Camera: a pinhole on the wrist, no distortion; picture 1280 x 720 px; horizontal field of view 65.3 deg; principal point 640.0 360.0 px. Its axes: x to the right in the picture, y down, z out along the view. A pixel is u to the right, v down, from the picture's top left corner.
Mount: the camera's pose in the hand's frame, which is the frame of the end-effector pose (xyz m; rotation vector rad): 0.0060 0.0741 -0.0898 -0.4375 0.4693 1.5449
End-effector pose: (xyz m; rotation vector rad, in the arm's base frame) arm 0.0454 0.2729 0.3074 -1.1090 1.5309 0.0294
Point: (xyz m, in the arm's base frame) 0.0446 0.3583 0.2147
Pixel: 169.4 292.7
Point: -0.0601 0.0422 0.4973
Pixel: behind the camera
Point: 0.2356 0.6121 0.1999
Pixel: 133.7 635.2
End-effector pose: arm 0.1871 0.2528 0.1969 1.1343 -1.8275 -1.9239
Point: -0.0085 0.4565 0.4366
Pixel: 534.9 622.6
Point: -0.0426 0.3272 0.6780
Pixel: 1143.9 523.2
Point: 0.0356 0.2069 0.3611
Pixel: 812.1 28.0
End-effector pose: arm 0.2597 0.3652 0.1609 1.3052 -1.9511 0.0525
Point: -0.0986 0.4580 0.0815
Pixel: 701.5 536.0
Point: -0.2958 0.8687 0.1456
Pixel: outside the picture
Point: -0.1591 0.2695 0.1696
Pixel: 597.1 30.8
